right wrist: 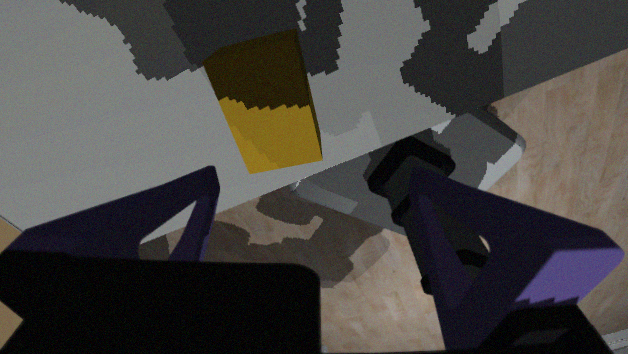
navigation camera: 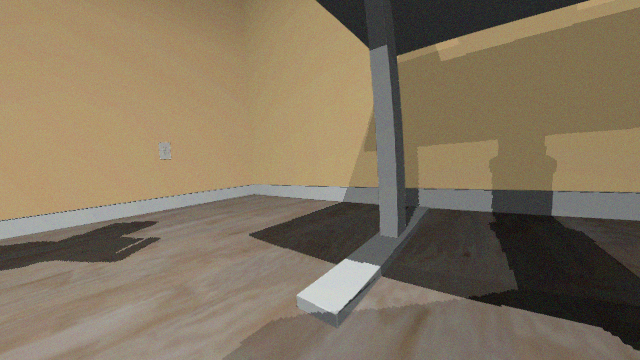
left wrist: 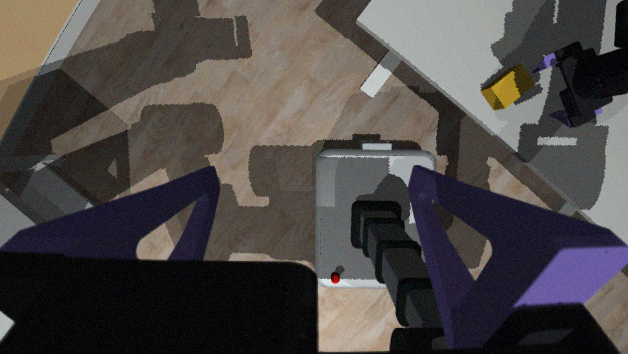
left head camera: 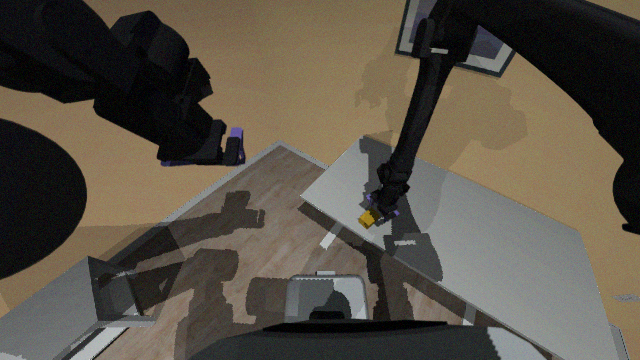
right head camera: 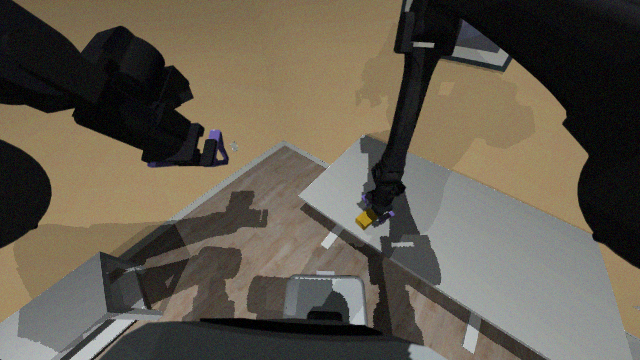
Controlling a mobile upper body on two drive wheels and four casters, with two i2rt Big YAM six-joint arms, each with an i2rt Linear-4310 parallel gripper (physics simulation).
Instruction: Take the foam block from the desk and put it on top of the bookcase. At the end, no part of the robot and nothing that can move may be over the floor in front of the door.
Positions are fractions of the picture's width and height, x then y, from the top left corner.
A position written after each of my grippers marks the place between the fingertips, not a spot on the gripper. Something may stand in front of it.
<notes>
I see my left gripper (left head camera: 0.35,0.45), my right gripper (right wrist: 0.50,0.50), a yellow foam block (left wrist: 0.82,0.23) and a grey desk (right wrist: 0.17,0.30).
My left gripper is seen too in the left wrist view (left wrist: 0.50,0.50) and in the right head camera view (right head camera: 0.32,0.45). My right gripper also shows in the left wrist view (left wrist: 0.87,0.26). The grey desk shows as well in the left wrist view (left wrist: 0.73,0.16). The navigation camera view misses the yellow foam block: it is out of frame.
</notes>
